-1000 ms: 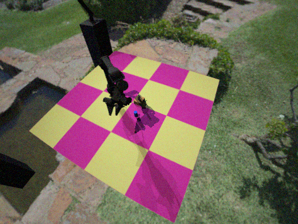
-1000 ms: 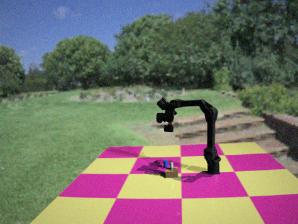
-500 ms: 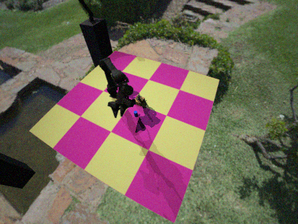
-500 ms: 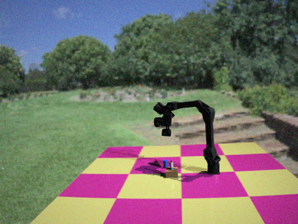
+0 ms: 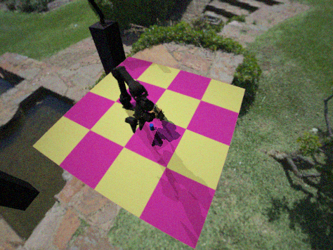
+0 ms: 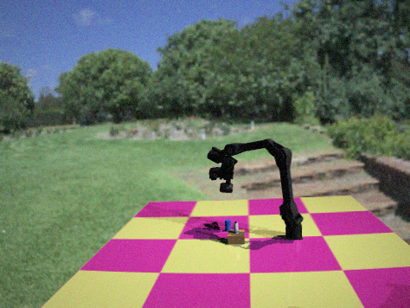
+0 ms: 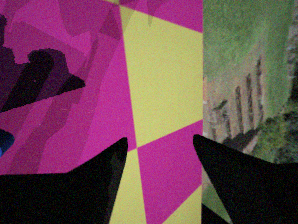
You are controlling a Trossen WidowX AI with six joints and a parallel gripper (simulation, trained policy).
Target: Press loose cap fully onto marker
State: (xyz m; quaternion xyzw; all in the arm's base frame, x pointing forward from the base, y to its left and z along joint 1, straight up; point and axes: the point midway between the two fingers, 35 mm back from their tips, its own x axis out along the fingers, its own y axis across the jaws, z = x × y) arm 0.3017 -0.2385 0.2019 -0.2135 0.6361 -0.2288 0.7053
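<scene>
My gripper tip is 150 mm to the right of the blue cap and 150 mm above it. Also, from my gripper tip: holder block: 50 mm behind, 290 mm to the left, 160 mm below.
</scene>
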